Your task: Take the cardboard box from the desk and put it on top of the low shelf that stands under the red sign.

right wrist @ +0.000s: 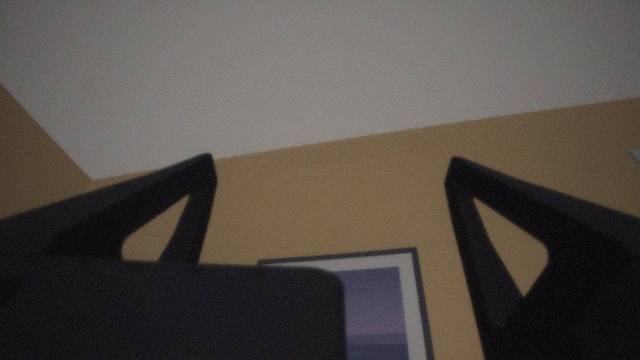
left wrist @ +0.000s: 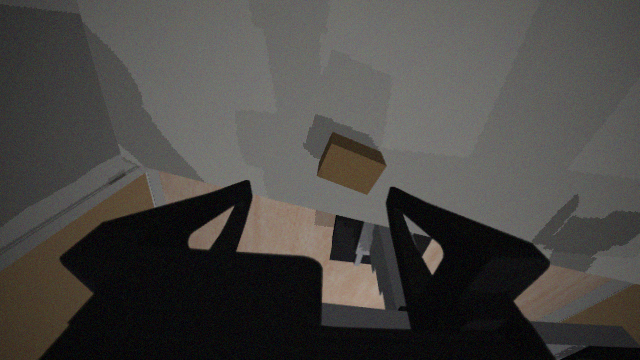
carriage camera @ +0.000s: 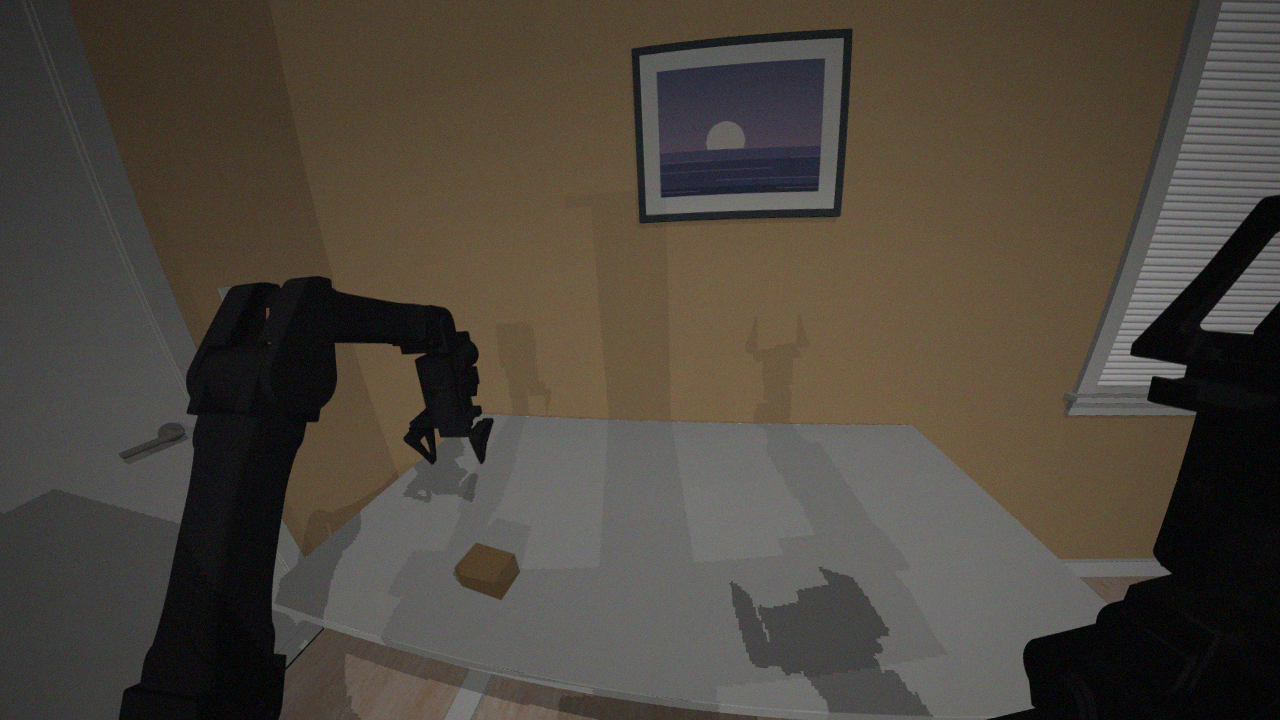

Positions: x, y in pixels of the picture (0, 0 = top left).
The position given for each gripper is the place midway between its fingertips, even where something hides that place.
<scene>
left gripper: left wrist 319, 191; carriage camera 458, 462; not seen in the right wrist view (out of frame)
brown cardboard box: left wrist; carriage camera; not seen in the right wrist view (out of frame)
same spot on brown cardboard box: (left wrist: 346, 162) = (carriage camera: 483, 554)
same spot on desk: (left wrist: 517, 122) = (carriage camera: 624, 538)
</scene>
